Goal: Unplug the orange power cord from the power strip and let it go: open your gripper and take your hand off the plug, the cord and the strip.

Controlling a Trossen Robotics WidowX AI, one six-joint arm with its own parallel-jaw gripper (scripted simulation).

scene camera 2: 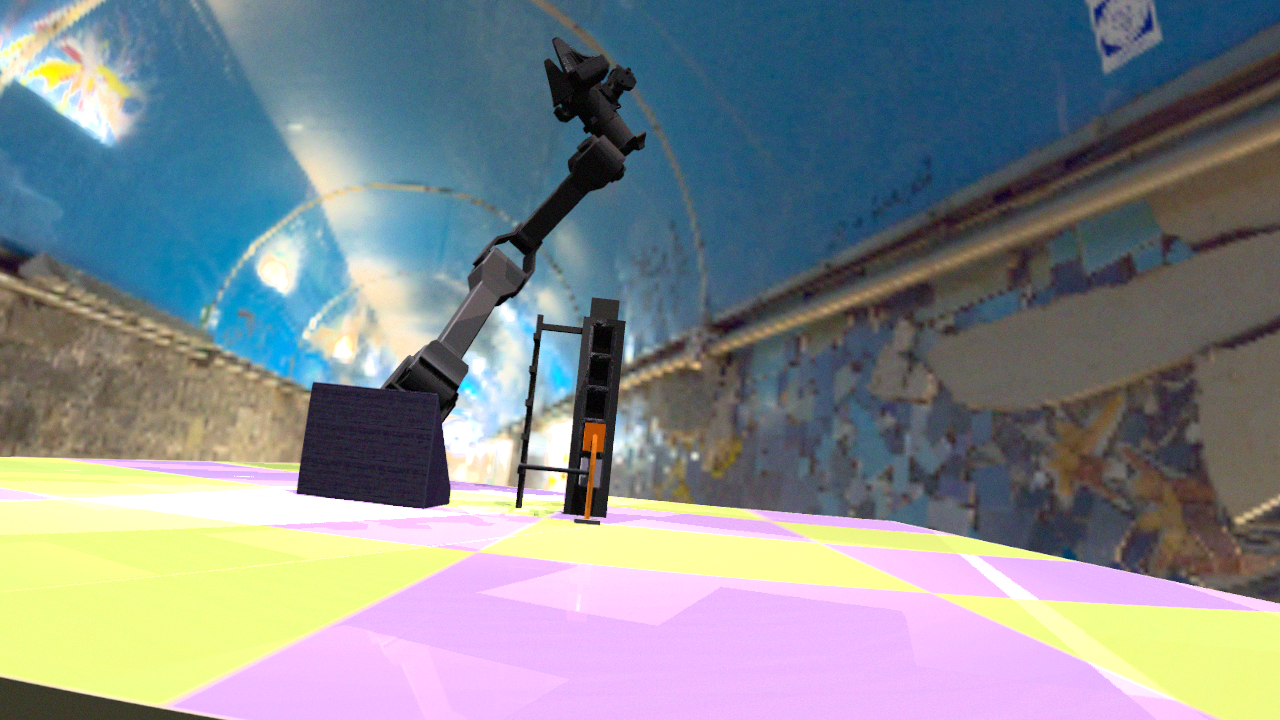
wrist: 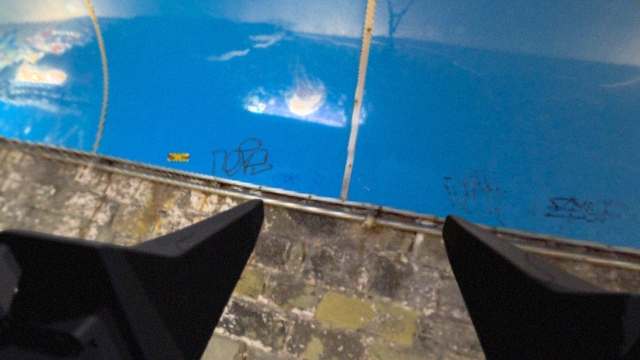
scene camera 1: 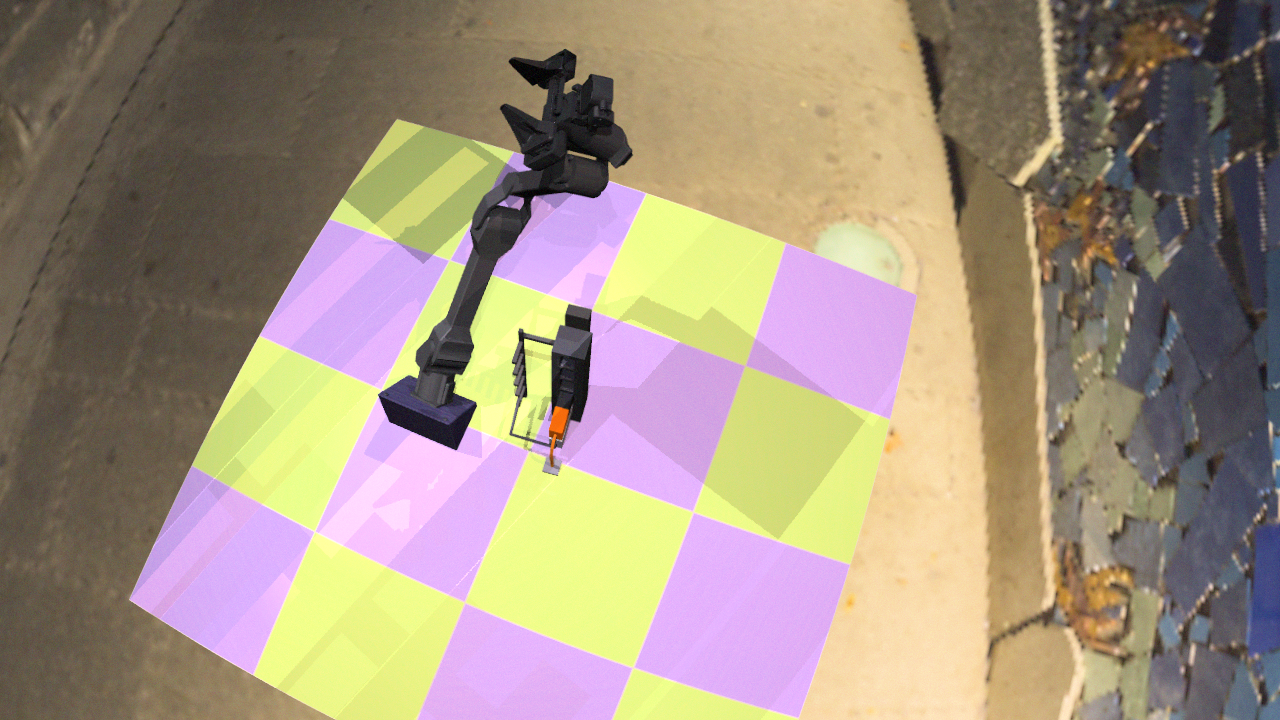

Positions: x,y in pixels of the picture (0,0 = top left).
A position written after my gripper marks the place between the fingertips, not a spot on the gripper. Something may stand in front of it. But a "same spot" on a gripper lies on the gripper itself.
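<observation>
My gripper shows in the wrist view [352,216]. It shows in scene camera 1 too, and scene camera 2 has my gripper as well. The spot on my gripper [scene camera 1: 534,136] is the same spot as [scene camera 2: 575,66].
</observation>
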